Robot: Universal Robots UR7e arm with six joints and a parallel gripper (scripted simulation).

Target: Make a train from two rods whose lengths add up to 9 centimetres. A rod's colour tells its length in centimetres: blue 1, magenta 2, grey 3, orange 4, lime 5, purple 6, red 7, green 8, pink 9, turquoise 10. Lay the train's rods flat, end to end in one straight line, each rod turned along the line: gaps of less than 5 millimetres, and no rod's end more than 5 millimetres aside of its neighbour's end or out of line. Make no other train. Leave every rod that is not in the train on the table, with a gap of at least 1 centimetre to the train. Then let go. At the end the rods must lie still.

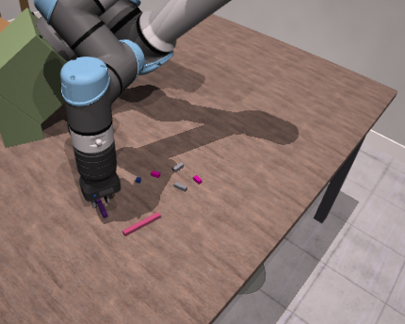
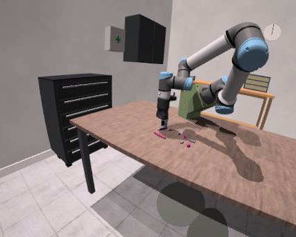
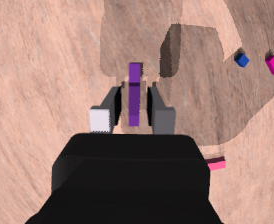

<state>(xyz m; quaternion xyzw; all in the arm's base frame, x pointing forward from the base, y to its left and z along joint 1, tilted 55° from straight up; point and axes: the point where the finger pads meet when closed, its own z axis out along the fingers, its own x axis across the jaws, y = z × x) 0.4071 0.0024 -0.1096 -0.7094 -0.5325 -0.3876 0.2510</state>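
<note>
Right now my hand is 30 mm above the purple rod. Also, from my hand: blue rod 20 mm behind, 110 mm to the left, 30 mm below; then pink rod 90 mm ahead, 50 mm to the left, 30 mm below.
</note>
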